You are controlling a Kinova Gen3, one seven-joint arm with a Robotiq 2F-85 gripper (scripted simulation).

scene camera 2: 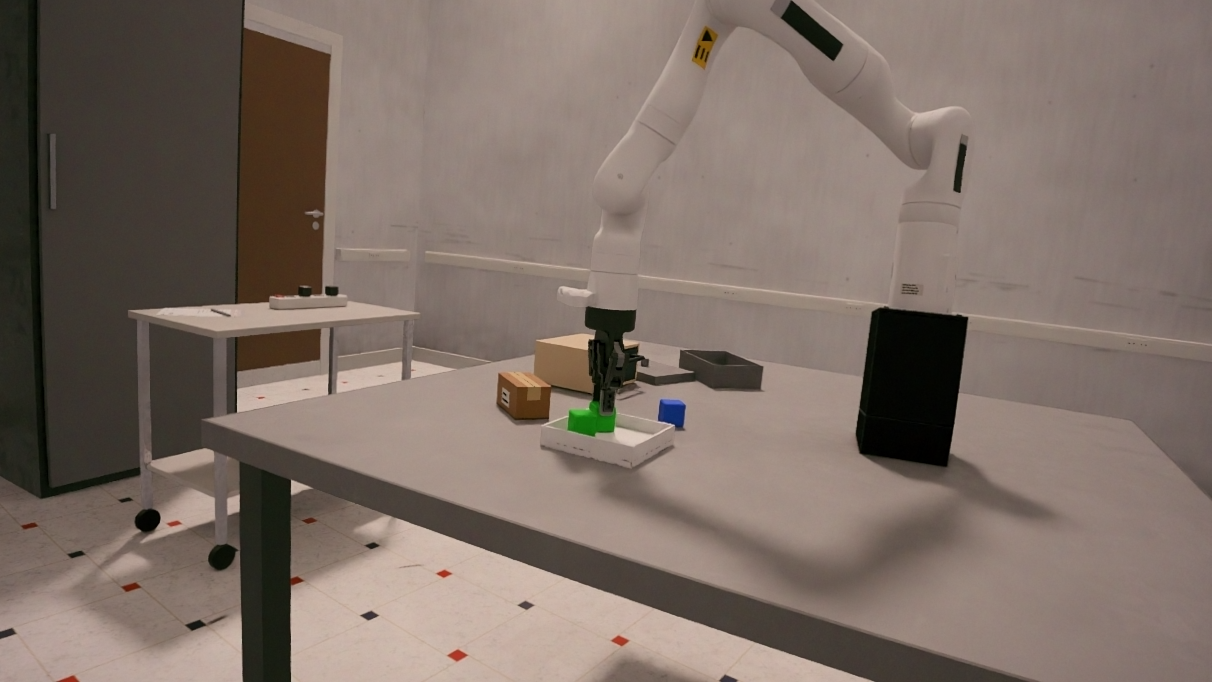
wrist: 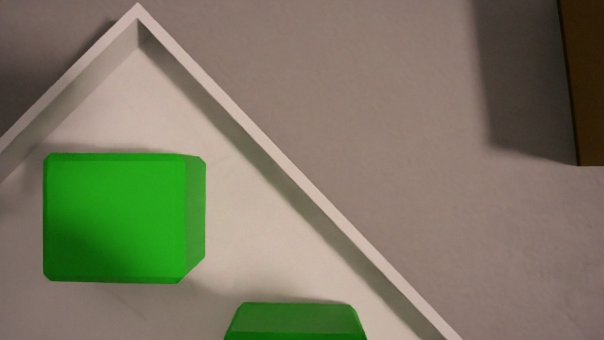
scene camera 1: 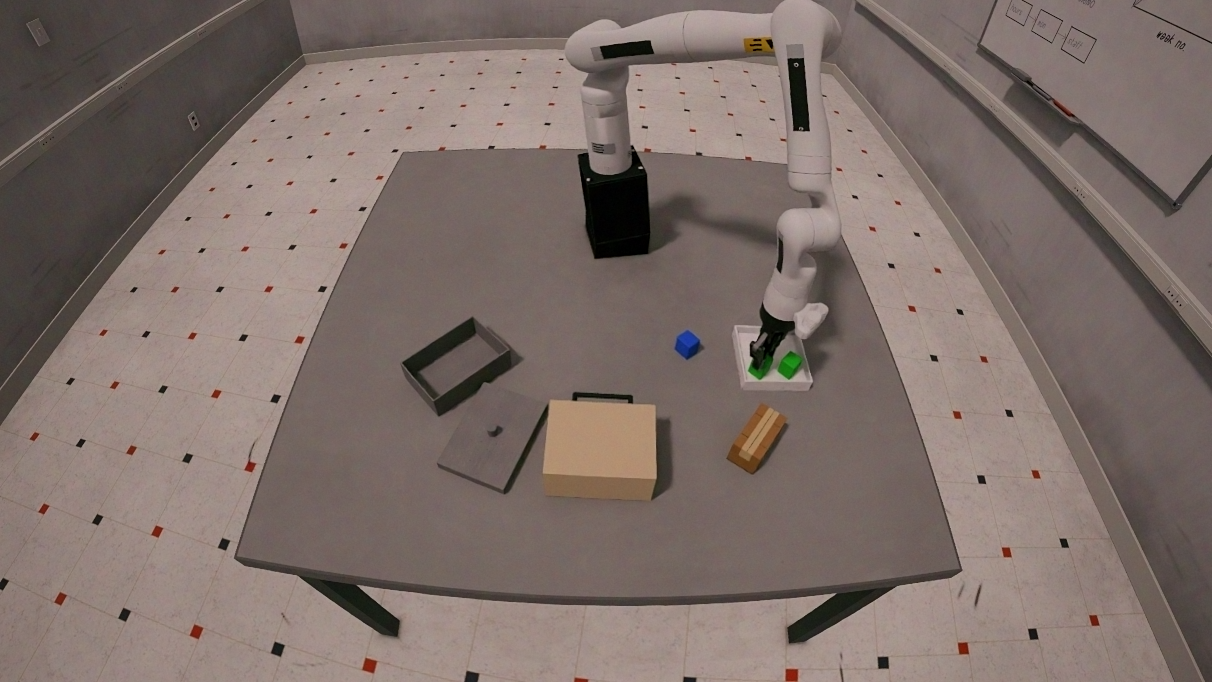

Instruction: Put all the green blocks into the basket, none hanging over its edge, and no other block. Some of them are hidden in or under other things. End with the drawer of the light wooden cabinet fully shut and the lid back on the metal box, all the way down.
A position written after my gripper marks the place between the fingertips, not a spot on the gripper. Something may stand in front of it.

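There is a metal box (scene camera 1: 454, 357), which is out of frame in the wrist view, and I see a lid (scene camera 2: 648, 371) as well. A white basket (scene camera 2: 634, 440) (scene camera 1: 773, 381) (wrist: 271, 236) is in the scene too, along with a green block (wrist: 107, 217). The brown cardboard box (scene camera 1: 748, 450) (scene camera 2: 522, 395) is visible to me, and so is a light wooden cabinet (scene camera 1: 598, 450) (scene camera 2: 563, 361), though in the wrist view the cabinet is out of frame. And here is my gripper (scene camera 2: 602, 411).
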